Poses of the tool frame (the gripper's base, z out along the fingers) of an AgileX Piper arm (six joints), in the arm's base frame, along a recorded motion.
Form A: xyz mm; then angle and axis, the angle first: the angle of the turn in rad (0 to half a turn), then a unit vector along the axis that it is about.
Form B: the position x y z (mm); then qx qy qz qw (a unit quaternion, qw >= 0). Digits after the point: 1 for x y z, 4 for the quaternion.
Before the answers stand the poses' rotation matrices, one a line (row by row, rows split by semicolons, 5 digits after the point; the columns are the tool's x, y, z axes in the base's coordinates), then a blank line. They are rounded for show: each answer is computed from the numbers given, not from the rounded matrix.
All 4 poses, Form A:
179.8 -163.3 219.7 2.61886 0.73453 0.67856 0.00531
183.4 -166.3 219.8 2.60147 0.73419 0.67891 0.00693
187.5 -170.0 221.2 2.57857 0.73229 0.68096 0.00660
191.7 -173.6 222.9 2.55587 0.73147 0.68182 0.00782
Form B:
0.14055 0.92763 0.34605; 0.93293 -0.00706 -0.35999; -0.33149 0.37344 -0.86641
0.14369 0.92238 0.35857; 0.92950 -0.00142 -0.36881; -0.33967 0.38629 -0.85756
0.14408 0.91683 0.37238; 0.92387 0.01019 -0.38256; -0.35454 0.39915 -0.84557
0.14761 0.91002 0.38740; 0.91866 0.01897 -0.39459; -0.36643 0.41414 -0.83320

179.8 -163.3 219.7 0.7096 0.6555 0.0051 0.2584
183.4 -166.3 219.8 0.7076 0.6543 0.0067 0.2668
187.5 -170.0 221.2 0.7035 0.6542 0.0063 0.2778
191.7 -173.6 222.9 0.7003 0.6528 0.0075 0.2887

